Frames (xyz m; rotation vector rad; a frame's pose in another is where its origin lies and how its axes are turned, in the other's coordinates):
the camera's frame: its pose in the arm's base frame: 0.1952 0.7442 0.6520 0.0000 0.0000 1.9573
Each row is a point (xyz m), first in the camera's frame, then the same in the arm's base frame.
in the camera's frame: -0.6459 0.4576 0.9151
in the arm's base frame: 0.0148 -0.0265 1.5671
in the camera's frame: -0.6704 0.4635 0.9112
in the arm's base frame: 0.0186 -0.0515 1.5632
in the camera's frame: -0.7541 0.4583 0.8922
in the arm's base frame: 0.0550 -0.1270 1.5442
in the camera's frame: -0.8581 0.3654 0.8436
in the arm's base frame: 0.1802 -0.1883 1.4956
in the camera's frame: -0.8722 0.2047 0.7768
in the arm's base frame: 0.3344 -0.1408 1.4288
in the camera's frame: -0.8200 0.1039 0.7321
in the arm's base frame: 0.4081 -0.0545 1.3841
